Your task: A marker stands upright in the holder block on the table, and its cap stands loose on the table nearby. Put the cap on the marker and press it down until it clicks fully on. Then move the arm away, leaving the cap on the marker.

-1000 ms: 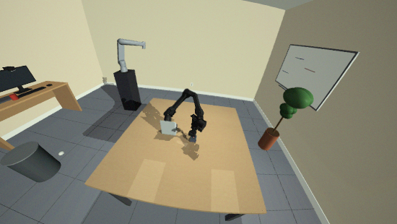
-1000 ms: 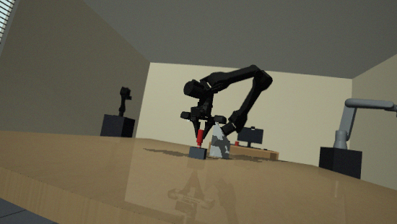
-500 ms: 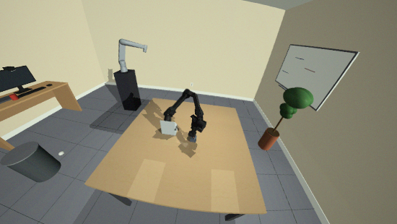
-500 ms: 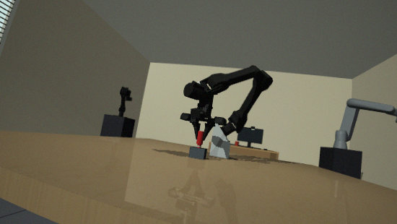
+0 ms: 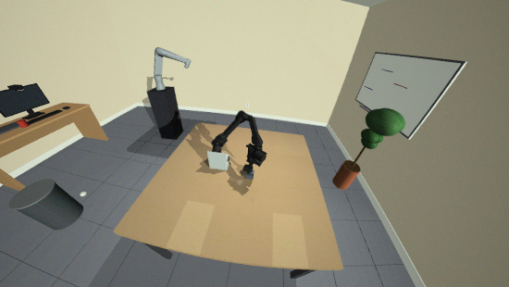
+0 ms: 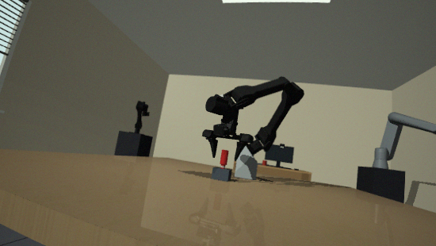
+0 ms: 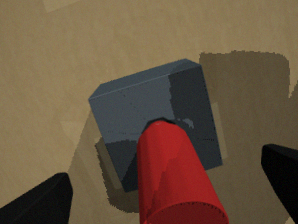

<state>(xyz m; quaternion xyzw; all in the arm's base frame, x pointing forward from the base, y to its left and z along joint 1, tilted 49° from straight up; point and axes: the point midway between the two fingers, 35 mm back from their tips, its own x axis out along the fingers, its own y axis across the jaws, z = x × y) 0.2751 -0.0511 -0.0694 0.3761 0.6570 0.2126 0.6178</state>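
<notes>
My gripper tip is now 1 cm below the red cap. Round my gripper tip: holder block (5 cm below).
</notes>
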